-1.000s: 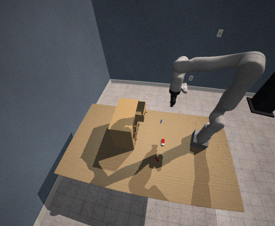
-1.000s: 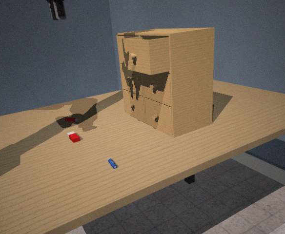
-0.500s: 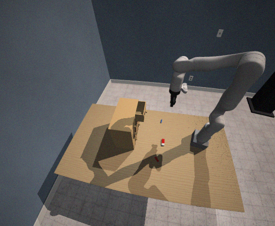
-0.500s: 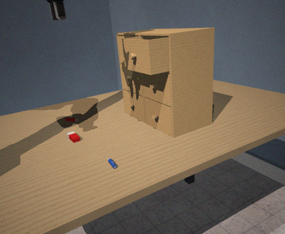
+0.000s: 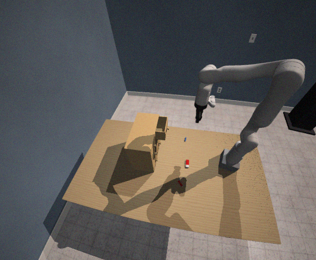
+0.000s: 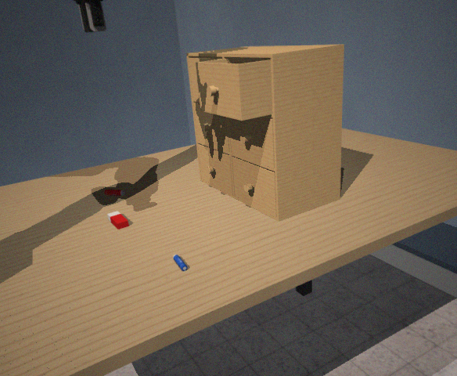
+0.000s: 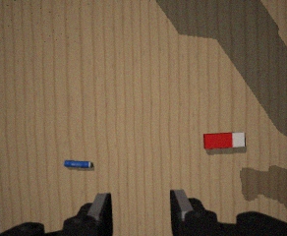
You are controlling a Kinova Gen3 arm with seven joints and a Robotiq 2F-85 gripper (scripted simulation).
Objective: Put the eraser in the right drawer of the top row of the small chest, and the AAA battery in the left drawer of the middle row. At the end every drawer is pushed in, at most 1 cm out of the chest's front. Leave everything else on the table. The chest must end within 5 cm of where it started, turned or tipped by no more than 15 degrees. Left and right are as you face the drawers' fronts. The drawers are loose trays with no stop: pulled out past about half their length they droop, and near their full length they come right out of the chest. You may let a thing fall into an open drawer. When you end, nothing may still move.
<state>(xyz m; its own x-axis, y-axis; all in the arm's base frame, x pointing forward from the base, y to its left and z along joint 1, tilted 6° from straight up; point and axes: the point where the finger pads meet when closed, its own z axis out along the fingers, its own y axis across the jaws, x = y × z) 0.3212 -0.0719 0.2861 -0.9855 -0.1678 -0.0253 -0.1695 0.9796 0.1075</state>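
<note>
My gripper is now 10 mm past the white eraser, 140 mm to the right of it and 380 mm above it. The rest, counted from my hand: AAA battery: 60 mm ahead, 100 mm to the right, 390 mm below; then dark red battery: 10 mm ahead, 310 mm to the left, 380 mm below.
</note>
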